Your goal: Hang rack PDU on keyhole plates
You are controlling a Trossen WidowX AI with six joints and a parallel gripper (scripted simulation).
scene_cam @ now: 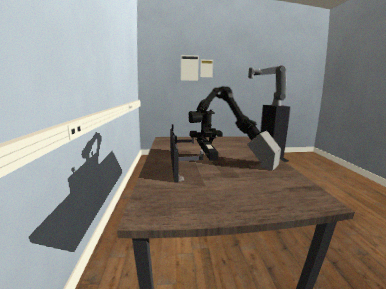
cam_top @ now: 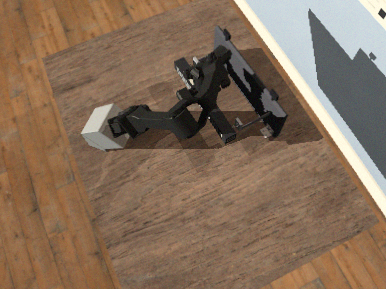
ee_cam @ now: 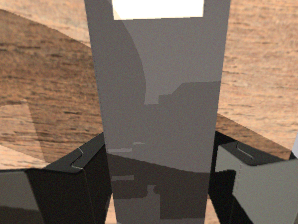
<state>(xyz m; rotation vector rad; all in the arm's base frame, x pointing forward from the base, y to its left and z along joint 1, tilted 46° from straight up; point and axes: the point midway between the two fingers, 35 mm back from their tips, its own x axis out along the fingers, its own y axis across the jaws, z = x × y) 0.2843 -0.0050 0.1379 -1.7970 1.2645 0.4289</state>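
Right now the rack PDU is 20 mm to the right of my hand and 10 mm below it. Also, from my hand: black upright panel: 180 mm ahead, 50 mm below, 40 mm to the right.
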